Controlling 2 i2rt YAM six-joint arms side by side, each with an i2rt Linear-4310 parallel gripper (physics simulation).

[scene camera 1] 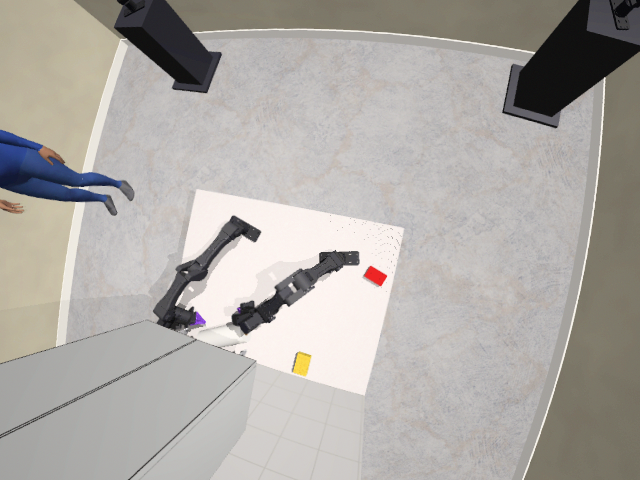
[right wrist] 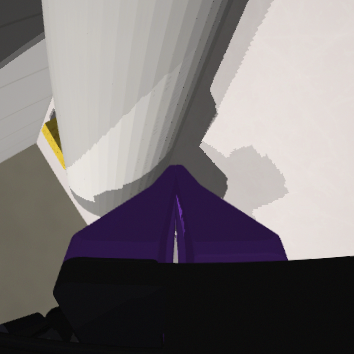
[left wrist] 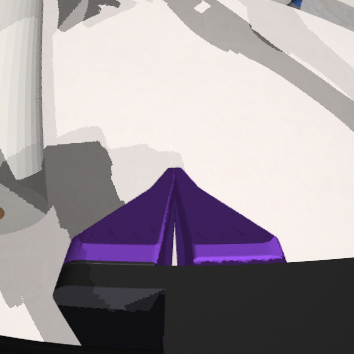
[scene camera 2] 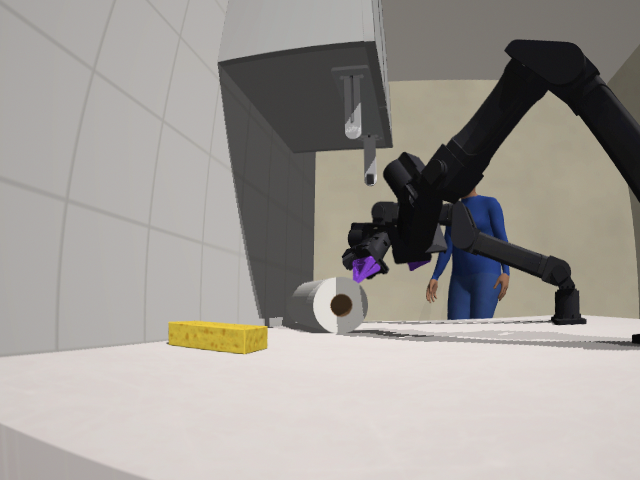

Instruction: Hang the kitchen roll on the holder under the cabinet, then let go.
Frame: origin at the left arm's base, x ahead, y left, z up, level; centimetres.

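Where they show: left gripper, between the fingertips: (scene camera 1: 237, 308) (left wrist: 174, 178) (scene camera 2: 410, 268); right gripper, between the fingertips: (scene camera 1: 205, 322) (right wrist: 175, 176); left arm's base, origin of its link: (scene camera 1: 339, 258); right arm's base, origin of its link: (scene camera 1: 244, 228) (scene camera 2: 567, 321).
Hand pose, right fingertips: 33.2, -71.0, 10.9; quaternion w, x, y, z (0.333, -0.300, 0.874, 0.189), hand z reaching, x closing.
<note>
Each offset is from my right fingertips to the top centre of the thing, as dx, dy, dz. Level surfaces: height alone.
The white kitchen roll {+8.3, +7.6, +0.4} (scene camera 1: 219, 335) (scene camera 2: 340, 305) (left wrist: 20, 85) (right wrist: 120, 90) lies on its side on the table, its brown core facing scene camera 2. The holder, with two grey arms (scene camera 2: 352, 111) (scene camera 2: 370, 160), hangs empty under the cabinet (scene camera 2: 289, 98) (scene camera 1: 155, 372), above the roll. My right gripper (right wrist: 175, 176) (scene camera 2: 358, 280) is shut and empty, its purple tips close to the roll's far end; whether they touch is unclear. My left gripper (left wrist: 174, 178) is shut and empty above the table beside the roll's near end; in scene camera 2 the arm largely hides it.
A yellow sponge {+21.9, +50.6, -7.9} (scene camera 1: 301, 363) (scene camera 2: 217, 336) lies on the table near the tiled wall (scene camera 2: 118, 206). A red block {-24.3, +88.9, -8.9} (scene camera 1: 375, 275) lies beside the left arm's base. The cabinet overhangs the back of the table {dz -10.9} (scene camera 1: 336, 330). A person in blue (scene camera 2: 473, 248) stands beyond the table.
</note>
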